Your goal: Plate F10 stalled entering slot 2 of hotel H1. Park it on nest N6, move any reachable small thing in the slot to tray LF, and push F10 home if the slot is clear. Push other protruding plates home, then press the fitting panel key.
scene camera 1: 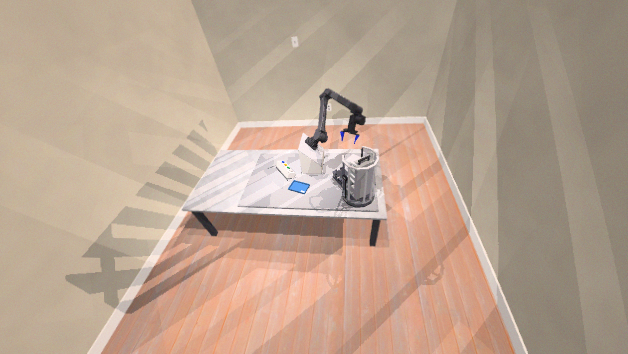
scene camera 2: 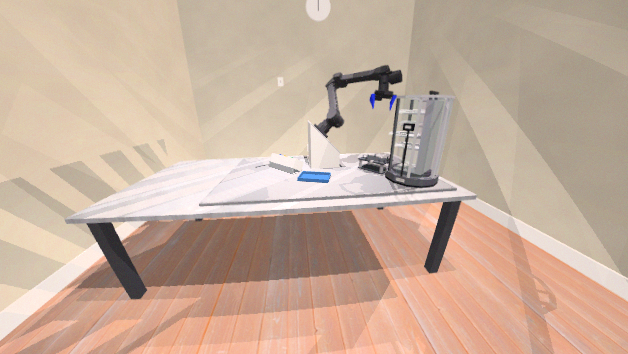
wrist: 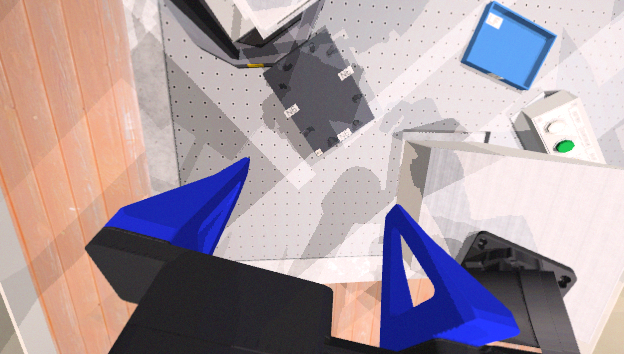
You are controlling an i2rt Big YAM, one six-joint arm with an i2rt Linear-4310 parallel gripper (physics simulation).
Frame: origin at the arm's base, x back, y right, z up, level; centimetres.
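Seen in the pictures: gripper, fingertip midpoint: (scene camera 1: 348,142) (scene camera 2: 381,109) (wrist: 322,188); arm's base, link origin: (scene camera 1: 310,143) (scene camera 2: 320,131) (wrist: 510,269).
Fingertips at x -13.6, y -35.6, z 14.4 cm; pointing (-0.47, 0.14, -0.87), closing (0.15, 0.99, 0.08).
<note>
Offsets run from my fingertips to a thing's top centre. "spot": to the spot under its first point.
My gripper (scene camera 1: 349,142) (scene camera 2: 382,109) (wrist: 322,188) is open and empty, high above the table, beside the top of hotel H1 {dx -22.6, dy -11.4, dz +7.9 cm} (scene camera 1: 361,186) (scene camera 2: 434,135) (wrist: 240,56). In scene camera 2, one white plate {spot: dx -26.1, dy -0.8, dz -10.7 cm} (scene camera 2: 398,134) at mid-height sticks out left past the hotel's post; its label cannot be read. Small things in the slots are too hidden to tell. Nest N6 {dx -7.2, dy +2.9, dz -25.9 cm} (scene camera 1: 340,176) (scene camera 2: 375,164) (wrist: 322,95) is a dark platform beside the hotel base, with no plate on it. The blue tray LF {dx -23.0, dy +38.1, dz -31.8 cm} (scene camera 1: 299,187) (scene camera 2: 314,177) (wrist: 510,47) looks empty.
The key panel {dx -7.1, dy +55.8, dz -25.1 cm} (scene camera 1: 285,170) (scene camera 2: 285,164) stands left of the arm's pale angular mount (scene camera 1: 312,162) (scene camera 2: 322,152) (wrist: 520,200). Its green key {dx -7.0, dy +52.5, dz -26.0 cm} (wrist: 565,146) and white key {dx -10.2, dy +48.7, dz -26.0 cm} (wrist: 555,127) show in the wrist view. The hotel stands near the table's right edge.
</note>
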